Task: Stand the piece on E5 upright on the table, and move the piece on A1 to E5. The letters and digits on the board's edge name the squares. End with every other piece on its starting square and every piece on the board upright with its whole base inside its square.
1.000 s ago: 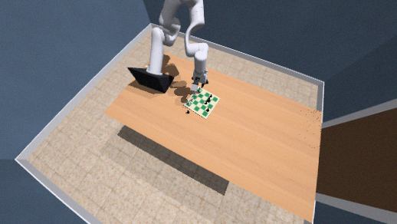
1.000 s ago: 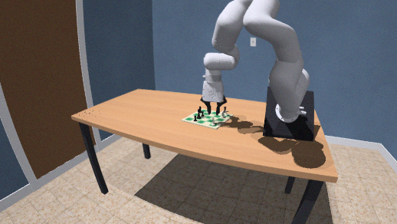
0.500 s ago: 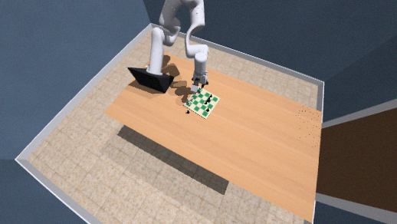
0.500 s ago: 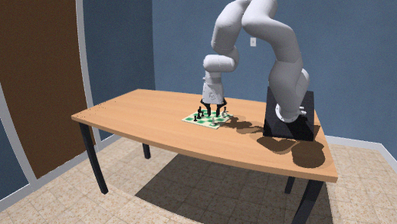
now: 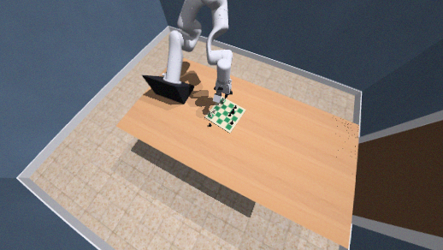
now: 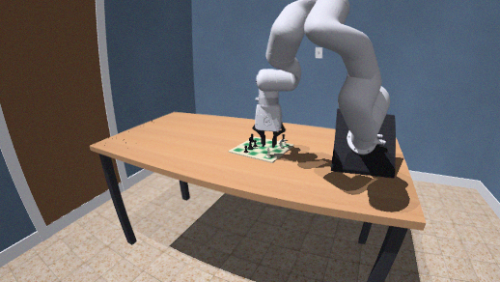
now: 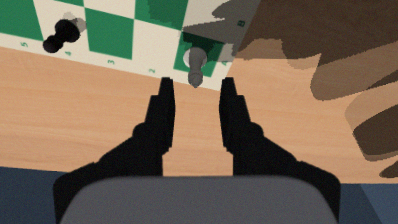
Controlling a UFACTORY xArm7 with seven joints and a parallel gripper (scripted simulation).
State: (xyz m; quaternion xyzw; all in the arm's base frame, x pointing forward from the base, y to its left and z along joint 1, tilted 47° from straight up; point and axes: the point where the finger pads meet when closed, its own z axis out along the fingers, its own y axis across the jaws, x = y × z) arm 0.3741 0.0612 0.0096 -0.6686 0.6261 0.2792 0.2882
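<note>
Right now the white chess piece is 5 cm below my hand. The rest, counted from my hand: chessboard (6 cm ahead, 9 cm to the right, 7 cm below); then black chess piece (13 cm ahead, 15 cm to the right, 5 cm below); then white piece (2 cm behind, 11 cm to the right, 5 cm below).
</note>
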